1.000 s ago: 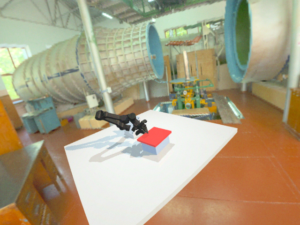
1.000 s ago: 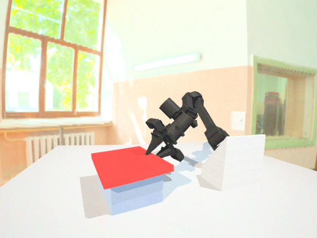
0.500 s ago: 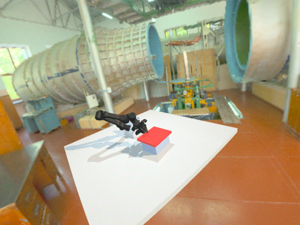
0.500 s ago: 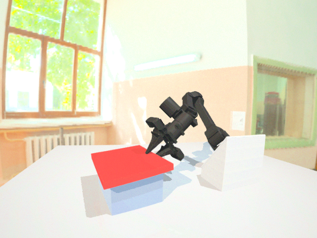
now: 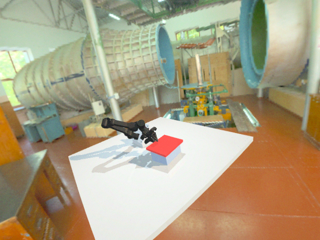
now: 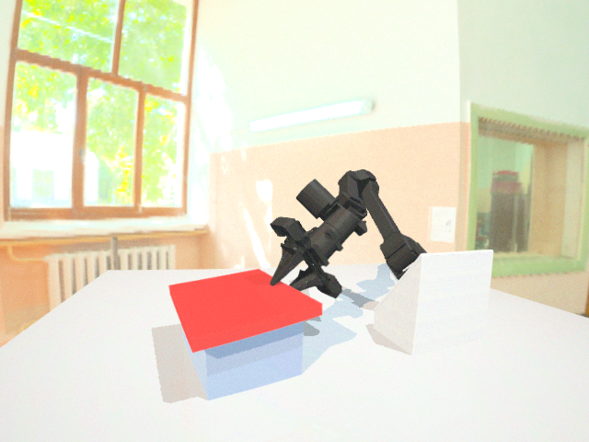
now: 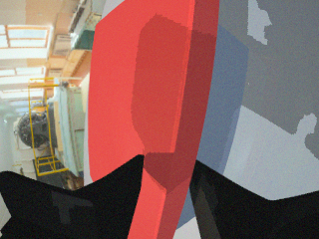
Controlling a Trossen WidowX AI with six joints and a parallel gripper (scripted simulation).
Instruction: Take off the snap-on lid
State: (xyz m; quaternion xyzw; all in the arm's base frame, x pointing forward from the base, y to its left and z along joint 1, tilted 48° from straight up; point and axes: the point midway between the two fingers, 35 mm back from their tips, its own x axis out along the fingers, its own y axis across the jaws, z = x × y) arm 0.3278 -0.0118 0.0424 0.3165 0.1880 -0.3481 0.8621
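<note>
My gripper tip is now 80 mm short of the red lid and 10 mm to the right of it. From my gripper tip the other things lie so: storage box 80 mm ahead, 60 mm below, 10 mm to the left.
</note>
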